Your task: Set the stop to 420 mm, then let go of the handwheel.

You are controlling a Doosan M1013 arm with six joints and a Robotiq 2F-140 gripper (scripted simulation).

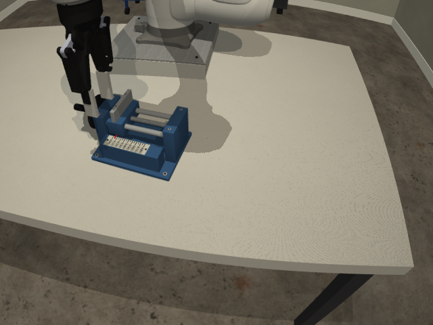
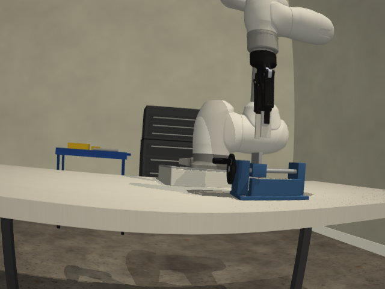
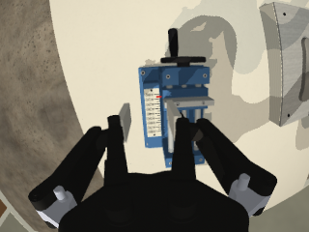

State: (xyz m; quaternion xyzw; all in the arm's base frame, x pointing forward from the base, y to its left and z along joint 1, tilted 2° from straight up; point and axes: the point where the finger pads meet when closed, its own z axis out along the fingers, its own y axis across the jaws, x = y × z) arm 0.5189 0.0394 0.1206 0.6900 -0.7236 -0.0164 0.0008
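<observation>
The black handwheel is 10 cm below my hand, 8 cm to the right of it and 6 cm behind it. Round my hand: stop block (10 cm below, 6 cm behind, 1 cm to the left).
</observation>
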